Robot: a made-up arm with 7 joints.
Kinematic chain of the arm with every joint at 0, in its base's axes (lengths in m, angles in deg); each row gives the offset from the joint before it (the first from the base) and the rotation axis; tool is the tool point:
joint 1: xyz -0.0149 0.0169 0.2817 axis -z
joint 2: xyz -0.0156 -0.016 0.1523 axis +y
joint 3: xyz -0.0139 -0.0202 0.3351 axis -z
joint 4: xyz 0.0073 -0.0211 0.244 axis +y
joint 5: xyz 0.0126 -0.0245 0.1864 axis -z
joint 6: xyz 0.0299 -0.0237 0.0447 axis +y
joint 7: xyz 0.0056 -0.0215 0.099 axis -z
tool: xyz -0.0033 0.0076 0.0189
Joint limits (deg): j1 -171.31..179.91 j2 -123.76..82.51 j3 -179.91..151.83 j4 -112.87..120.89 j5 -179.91..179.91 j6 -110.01..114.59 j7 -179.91..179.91
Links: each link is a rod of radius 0.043 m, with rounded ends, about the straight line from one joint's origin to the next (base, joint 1, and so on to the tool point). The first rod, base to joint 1, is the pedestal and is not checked.
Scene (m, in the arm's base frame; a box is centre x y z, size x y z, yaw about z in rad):
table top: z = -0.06
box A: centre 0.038 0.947 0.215 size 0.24 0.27 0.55 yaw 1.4
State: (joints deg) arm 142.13 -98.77 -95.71 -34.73 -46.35 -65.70 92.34
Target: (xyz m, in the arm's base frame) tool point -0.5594 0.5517 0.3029
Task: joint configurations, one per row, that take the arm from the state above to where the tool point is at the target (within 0.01 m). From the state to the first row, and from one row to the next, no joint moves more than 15 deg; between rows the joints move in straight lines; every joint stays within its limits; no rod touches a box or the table.
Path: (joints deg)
1: 129.43 -89.34 -98.00 -28.72 -48.21 -71.63 91.90
2: 116.73 -79.90 -100.28 -22.71 -50.08 -77.56 91.46
3: 104.03 -70.47 -102.57 -16.70 -51.94 -83.49 91.02
4: 91.32 -61.03 -104.85 -10.68 -53.80 -89.41 90.58
5: 85.60 -72.63 -99.48 -23.95 -49.83 -83.79 90.88
6: 79.88 -84.22 -94.11 -37.21 -45.87 -78.16 91.18
7: 74.15 -95.82 -88.73 -50.47 -41.90 -72.53 91.47
8: 68.43 -107.42 -83.36 -63.73 -37.93 -66.90 91.77

